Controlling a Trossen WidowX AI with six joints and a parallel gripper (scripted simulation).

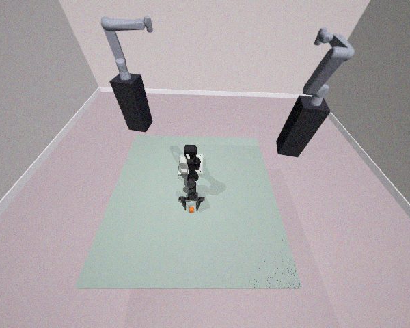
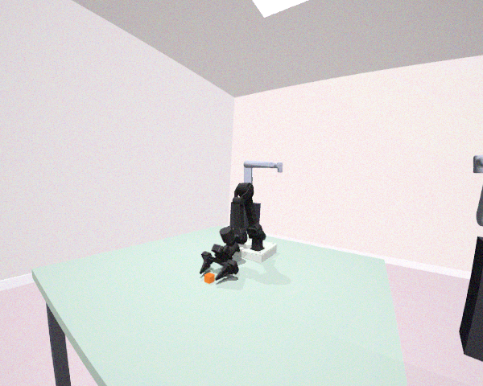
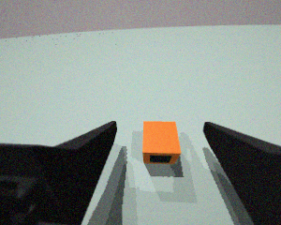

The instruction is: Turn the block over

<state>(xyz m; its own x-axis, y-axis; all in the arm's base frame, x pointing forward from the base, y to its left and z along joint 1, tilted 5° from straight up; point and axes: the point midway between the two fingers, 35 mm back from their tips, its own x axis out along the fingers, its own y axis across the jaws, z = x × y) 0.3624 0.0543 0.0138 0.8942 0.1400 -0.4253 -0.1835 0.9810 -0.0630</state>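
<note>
My gripper tip is 2 cm past the small orange block and 1 cm above it.
</note>
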